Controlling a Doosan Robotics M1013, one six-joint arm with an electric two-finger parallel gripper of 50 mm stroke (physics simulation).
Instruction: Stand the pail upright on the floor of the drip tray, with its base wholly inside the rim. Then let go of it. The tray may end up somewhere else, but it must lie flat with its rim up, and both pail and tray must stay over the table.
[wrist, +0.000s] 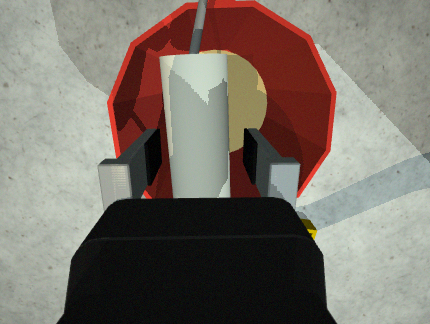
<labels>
My gripper (202, 146) is 16 cm from the lens. A red pail (277, 82): 33 cm from the lens.
</labels>
